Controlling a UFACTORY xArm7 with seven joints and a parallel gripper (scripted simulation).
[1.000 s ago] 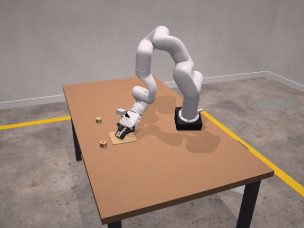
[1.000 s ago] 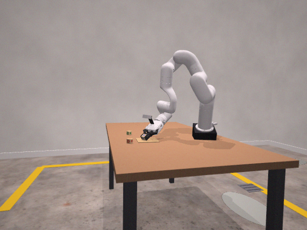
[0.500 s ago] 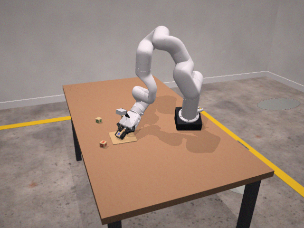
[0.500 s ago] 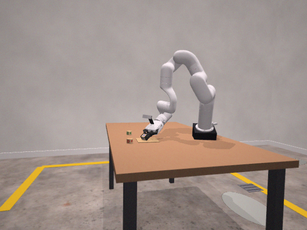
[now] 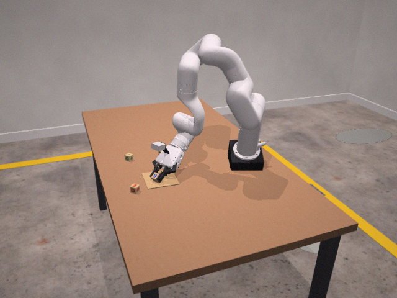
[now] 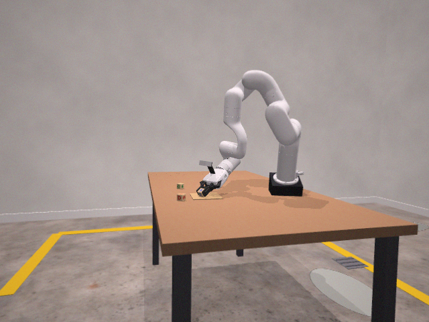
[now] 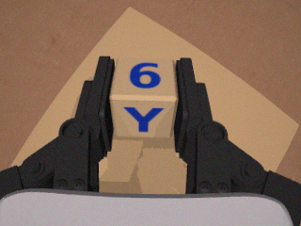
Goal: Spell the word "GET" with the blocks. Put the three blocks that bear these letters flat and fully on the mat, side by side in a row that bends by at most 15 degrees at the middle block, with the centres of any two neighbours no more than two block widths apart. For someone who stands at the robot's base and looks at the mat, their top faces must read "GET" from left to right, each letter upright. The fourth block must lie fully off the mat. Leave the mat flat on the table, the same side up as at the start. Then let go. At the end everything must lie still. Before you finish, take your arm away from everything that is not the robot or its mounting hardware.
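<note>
The tan mat is 3 cm below my hand, 2 cm to the right of it and 2 cm behind it. From my hand the other things lie so: green-lettered block 25 cm to the right, 7 cm ahead, 2 cm below; black-lettered block 24 cm to the right, 10 cm behind, 2 cm below; red-lettered block 11 cm ahead, 4 cm to the left, 2 cm below.
</note>
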